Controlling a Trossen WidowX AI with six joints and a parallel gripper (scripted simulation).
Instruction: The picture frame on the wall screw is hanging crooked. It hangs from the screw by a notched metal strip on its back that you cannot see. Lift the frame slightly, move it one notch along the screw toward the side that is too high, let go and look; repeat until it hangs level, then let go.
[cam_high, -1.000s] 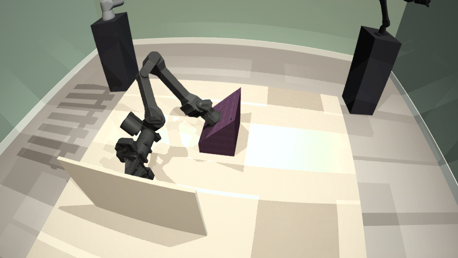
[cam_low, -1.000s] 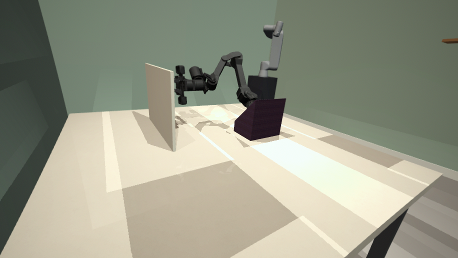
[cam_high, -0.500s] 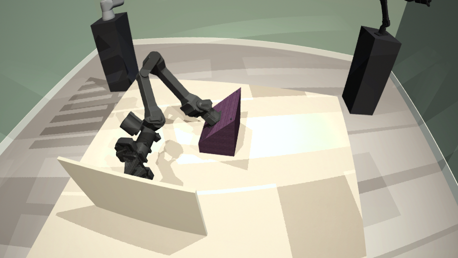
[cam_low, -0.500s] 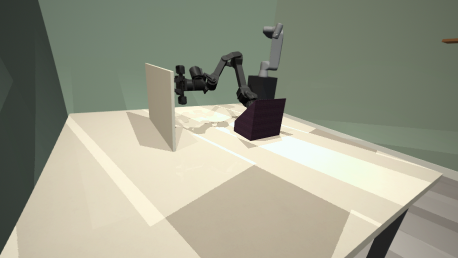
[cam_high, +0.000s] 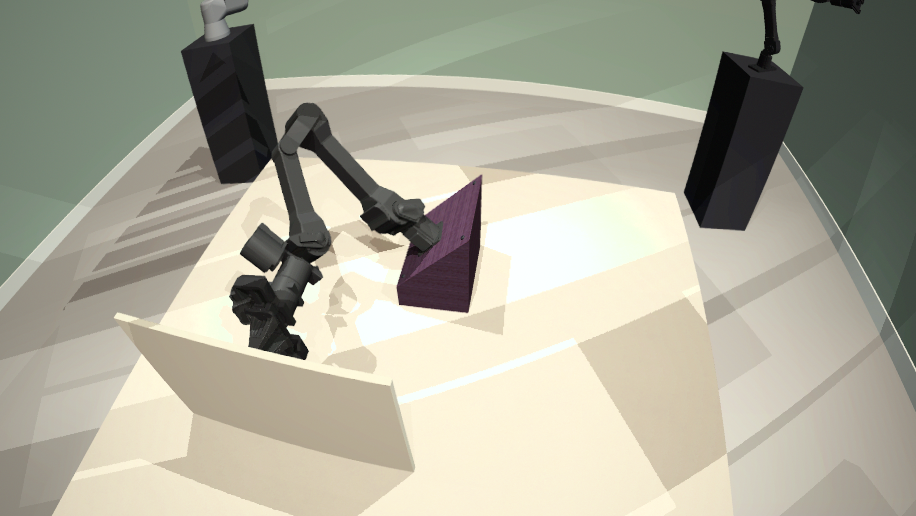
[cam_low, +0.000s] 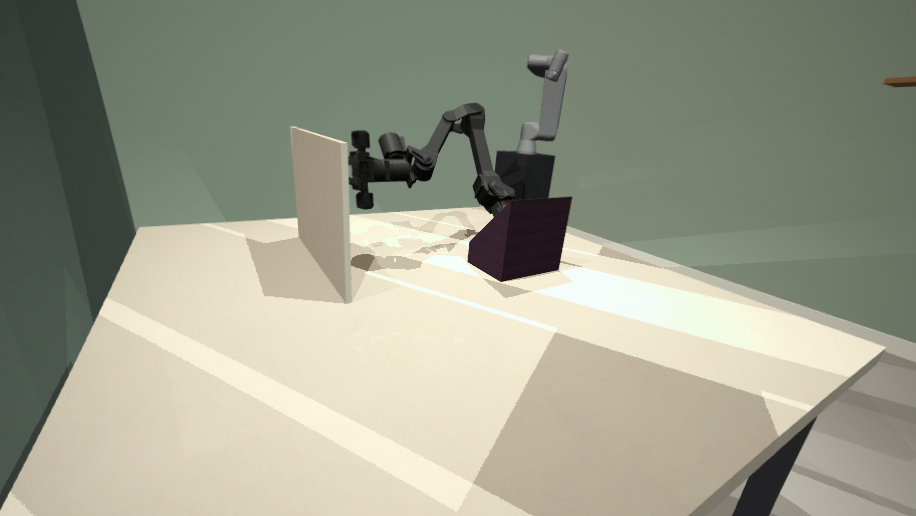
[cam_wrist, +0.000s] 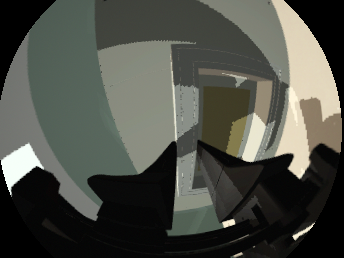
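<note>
Right now my gripper tip is 10 mm short of the picture frame and 50 mm above it. Round my gripper tip: wall panel (20 mm ahead, 70 mm below).
</note>
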